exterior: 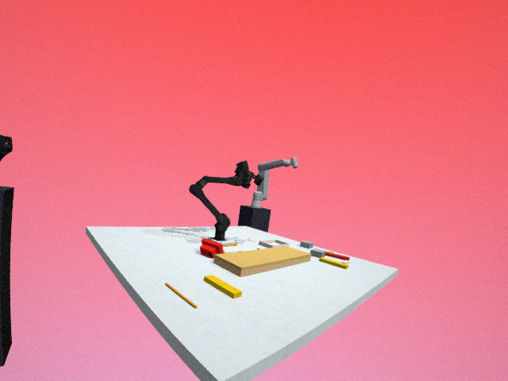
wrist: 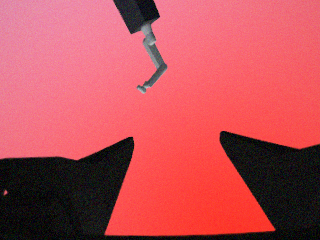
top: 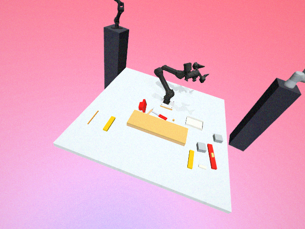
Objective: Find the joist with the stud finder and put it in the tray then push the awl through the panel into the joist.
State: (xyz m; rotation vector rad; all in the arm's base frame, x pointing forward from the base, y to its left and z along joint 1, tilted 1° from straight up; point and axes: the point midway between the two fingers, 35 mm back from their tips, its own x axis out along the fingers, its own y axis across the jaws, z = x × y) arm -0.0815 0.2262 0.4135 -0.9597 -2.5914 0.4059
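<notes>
Right now my gripper tip is 430 mm above the red stud finder, 420 mm to the left of it and 340 mm short of it. Also, from my gripper tip: awl: 440 mm below, 320 mm to the right, 300 mm ahead; then white tray: 440 mm below, 210 mm ahead, 100 mm to the left; then red-handled tool: 450 mm below, 320 mm ahead, 240 mm to the right.
</notes>
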